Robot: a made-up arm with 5 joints. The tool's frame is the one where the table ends.
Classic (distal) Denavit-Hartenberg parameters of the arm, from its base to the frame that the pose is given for. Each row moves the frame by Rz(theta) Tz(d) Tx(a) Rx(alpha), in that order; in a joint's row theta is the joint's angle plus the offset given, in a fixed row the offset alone. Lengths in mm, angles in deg.
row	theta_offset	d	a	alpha
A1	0	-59	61	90
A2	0	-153	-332	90
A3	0	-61	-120	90
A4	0	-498	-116	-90
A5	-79.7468	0	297.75	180
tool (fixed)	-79.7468	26	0	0
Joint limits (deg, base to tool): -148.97..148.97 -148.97..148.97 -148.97..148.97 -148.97..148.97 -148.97..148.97
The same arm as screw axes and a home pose.
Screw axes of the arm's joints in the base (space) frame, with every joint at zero. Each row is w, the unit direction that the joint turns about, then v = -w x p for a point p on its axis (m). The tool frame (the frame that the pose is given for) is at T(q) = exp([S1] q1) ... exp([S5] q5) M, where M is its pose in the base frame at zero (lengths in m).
S1 = (0, 0, 1, 0, 0, 0)
S2 = (0, -1, 0, -0.059, 0, -0.061)
S3 = (0, 0, -1, -0.153, -0.271, 0)
S4 = (0, 1, 0, -0.002, 0, -0.391)
S5 = (0, 0, -1, 0.345, -0.507, 0)
M =
1 0 0 -0.454
0 1 0 -0.052
0 0 1 0.028
0 0 0 1
Joint limits (deg, base to tool): -148.97..148.97 -148.97..148.97 -148.97..148.97 -148.97..148.97 -148.97..148.97

